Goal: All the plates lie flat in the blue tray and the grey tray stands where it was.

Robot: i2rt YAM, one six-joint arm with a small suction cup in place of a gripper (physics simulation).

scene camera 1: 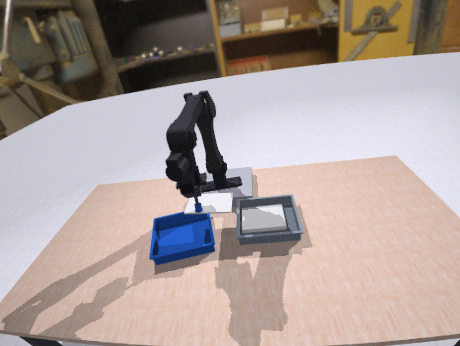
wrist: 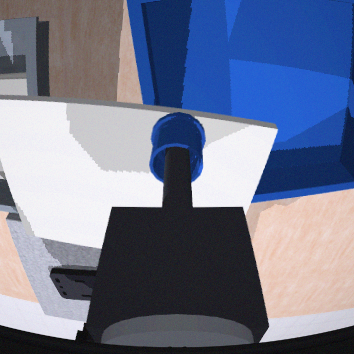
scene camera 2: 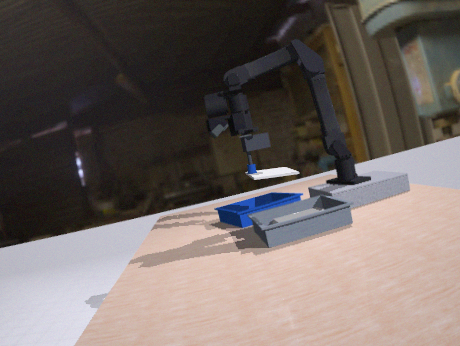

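Seen in the pictures: end effector, tool point: (scene camera 1: 199,212) (wrist: 176,129); arm's base, origin of the base link: (scene camera 1: 221,184) (scene camera 2: 347,181).
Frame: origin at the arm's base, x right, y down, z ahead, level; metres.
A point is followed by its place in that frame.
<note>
My gripper (scene camera 1: 198,207) (scene camera 2: 252,169) (wrist: 177,142), a blue suction cup, is shut on a white plate (scene camera 1: 220,203) {x 0.000, y -0.086, z 0.248 m} (scene camera 2: 277,173) {x -0.020, y -0.083, z 0.233 m} (wrist: 60,190) {x 0.000, y -0.085, z 0.234 m} near its edge. The plate hangs about level, clear above the trays. In the wrist view its far edge overlaps the near left part of the blue tray (scene camera 1: 185,254) {x 0.161, y 0.033, z 0.364 m} (scene camera 2: 235,216) {x 0.094, y 0.022, z 0.357 m} (wrist: 290,90) {x 0.208, y 0.052, z 0.261 m}, whose bare blue floor shows. The grey tray (scene camera 1: 270,239) {x -0.161, y 0.036, z 0.358 m} (scene camera 2: 305,230) {x -0.285, y 0.038, z 0.283 m} (wrist: 32,60) {x -0.044, y 0.005, z 0.310 m} stands beside it. White plate material (scene camera 1: 262,217) {x -0.155, y 0.032, z 0.239 m} (wrist: 12,86) {x -0.087, y 0.032, z 0.282 m} lies flat inside the grey tray; how many plates are there I cannot tell.
The arm's grey base block (scene camera 1: 246,176) {x -0.131, y 0.001, z -0.037 m} (scene camera 2: 385,187) {x -0.158, y 0.026, z -0.041 m} (wrist: 35,260) {x -0.117, y -0.001, z 0.048 m} stands behind the trays and partly beneath the held plate in the wrist view. Both trays stand on the wooden table (scene camera 1: 360,260) {x -0.436, y 0.055, z 0.507 m} (scene camera 2: 350,280) {x -0.626, y 0.055, z 0.353 m}, with a narrow gap between them. The arm casts long shadows across the table.
</note>
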